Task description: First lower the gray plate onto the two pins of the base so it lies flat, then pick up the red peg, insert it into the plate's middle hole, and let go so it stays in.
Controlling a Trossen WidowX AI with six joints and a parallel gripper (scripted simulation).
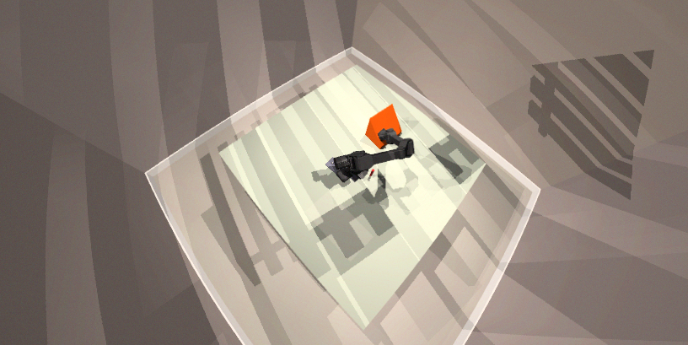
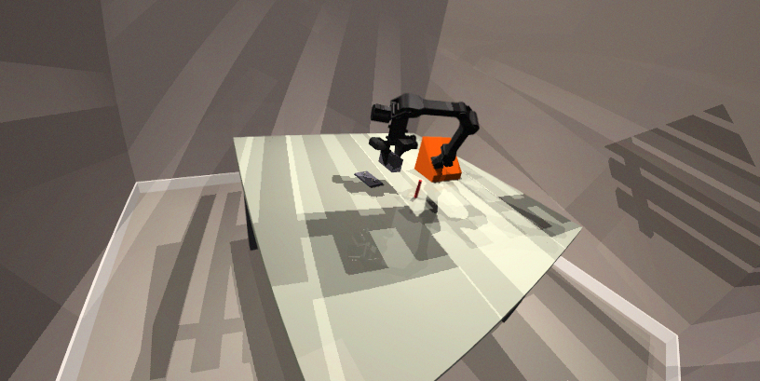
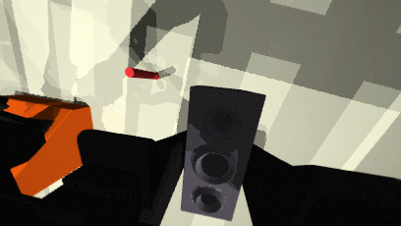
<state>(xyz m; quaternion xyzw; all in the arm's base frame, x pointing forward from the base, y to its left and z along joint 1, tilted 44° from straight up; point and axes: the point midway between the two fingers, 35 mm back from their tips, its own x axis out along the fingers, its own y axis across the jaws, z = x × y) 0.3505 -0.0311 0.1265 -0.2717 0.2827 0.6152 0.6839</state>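
Now: gripper tip 13 cm past the red peg, 6 cm to the right of it and 9 cm above it. Also, from my gripper tip: gray plate 3 cm above.
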